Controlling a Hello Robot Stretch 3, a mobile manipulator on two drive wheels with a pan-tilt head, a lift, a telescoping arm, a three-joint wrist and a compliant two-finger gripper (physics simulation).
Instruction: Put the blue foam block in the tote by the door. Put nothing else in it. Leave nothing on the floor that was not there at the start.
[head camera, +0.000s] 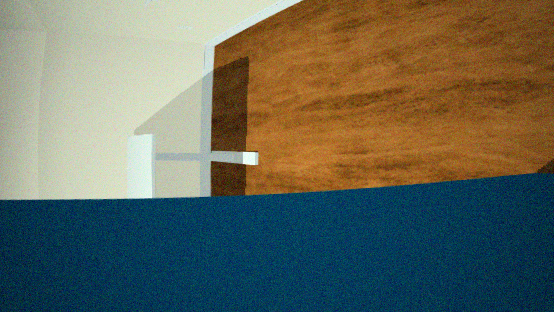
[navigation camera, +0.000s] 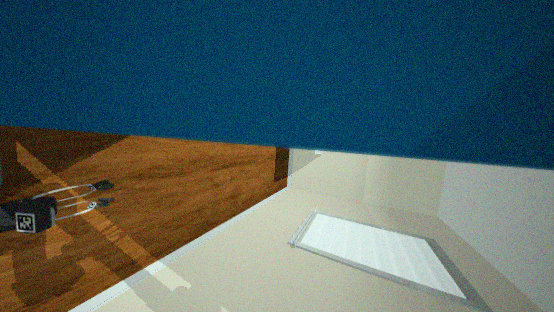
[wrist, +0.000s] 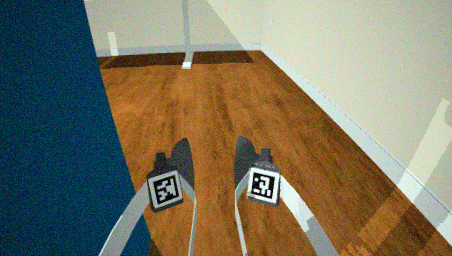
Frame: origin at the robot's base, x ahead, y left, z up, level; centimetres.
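Seen in the pictures: gripper, fingertip midpoint: (navigation camera: 113, 191).
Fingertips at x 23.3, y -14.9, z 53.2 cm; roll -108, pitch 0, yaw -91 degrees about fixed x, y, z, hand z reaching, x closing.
A point is followed by its place in that frame.
A large, smooth blue surface (head camera: 275, 255) {y 5.3, x 22.5, z 118.7 cm} (navigation camera: 275, 75) (wrist: 50, 125) stands very close and hides much of the head and navigation camera views; it fills the left side of the wrist view. I cannot tell whether it belongs to the foam block or to something else. My gripper (navigation camera: 105, 194) {y -14.9, x 23.3, z 53.2 cm} (wrist: 213, 154) {y -14.9, x 23.3, z 53.2 cm} is open, its two fingertips apart with wooden floor seen between them. It is to the right of the blue surface in the wrist view. No tote or door shows in these views.
A white stand with a thin leg and foot (head camera: 250, 158) {y 6.2, x 236.1, z 2.5 cm} (wrist: 187, 30) is near the far wall. A pale wall (navigation camera: 240, 255) {y -90.0, x 101.3, z 47.5 cm} (wrist: 375, 65) with a white baseboard (wrist: 345, 125) runs along the right in the wrist view. A window with blinds (navigation camera: 375, 255) {y -88.6, x 161.7, z 149.6 cm} is on a wall.
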